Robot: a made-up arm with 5 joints.
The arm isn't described. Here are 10 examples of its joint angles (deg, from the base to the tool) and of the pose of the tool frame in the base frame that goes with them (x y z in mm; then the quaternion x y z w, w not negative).
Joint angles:
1: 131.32 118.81 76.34 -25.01 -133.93
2: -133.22 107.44 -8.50 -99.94 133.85
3: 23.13 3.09 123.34 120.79 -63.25
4: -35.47 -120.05 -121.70 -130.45 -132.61
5: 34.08 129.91 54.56 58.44 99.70
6: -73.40 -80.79 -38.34 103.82 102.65
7: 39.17 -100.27 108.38 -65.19 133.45
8: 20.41 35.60 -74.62 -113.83 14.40
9: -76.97 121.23 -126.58 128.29 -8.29
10: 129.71 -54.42 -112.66 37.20 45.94
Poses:
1: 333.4 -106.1 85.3 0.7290 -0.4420 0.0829 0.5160
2: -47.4 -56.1 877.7 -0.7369 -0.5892 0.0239 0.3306
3: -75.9 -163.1 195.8 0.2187 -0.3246 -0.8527 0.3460
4: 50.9 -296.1 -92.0 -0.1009 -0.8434 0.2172 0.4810
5: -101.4 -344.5 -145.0 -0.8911 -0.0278 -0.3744 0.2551
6: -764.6 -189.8 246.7 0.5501 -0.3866 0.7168 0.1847
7: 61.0 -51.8 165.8 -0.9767 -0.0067 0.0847 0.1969
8: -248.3 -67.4 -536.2 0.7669 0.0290 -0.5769 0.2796
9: -225.7 402.0 111.3 0.2426 0.9395 0.1051 0.2180
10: 615.0 -365.1 82.5 -0.7036 -0.3221 0.0088 0.6333
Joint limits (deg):
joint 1: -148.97..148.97
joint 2: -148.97..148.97
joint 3: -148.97..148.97
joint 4: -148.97..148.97
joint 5: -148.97..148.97
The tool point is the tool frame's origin. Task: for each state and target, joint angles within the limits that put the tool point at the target. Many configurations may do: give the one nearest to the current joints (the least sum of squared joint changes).
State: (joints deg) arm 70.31 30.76 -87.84 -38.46 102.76
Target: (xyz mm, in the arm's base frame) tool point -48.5 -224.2 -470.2
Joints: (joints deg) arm 37.27 11.86 -94.52 -54.66 110.72
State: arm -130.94 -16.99 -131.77 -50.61 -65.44
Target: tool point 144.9 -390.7 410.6
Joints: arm -148.97 -53.73 -148.97 -99.90 -80.88
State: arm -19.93 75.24 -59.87 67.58 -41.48
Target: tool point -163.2 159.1 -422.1
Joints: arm 1.50 95.01 -53.53 53.82 -49.63
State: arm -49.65 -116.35 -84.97 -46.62 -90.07
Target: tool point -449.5 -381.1 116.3
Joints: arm -56.99 -82.57 -92.88 -19.81 -57.68
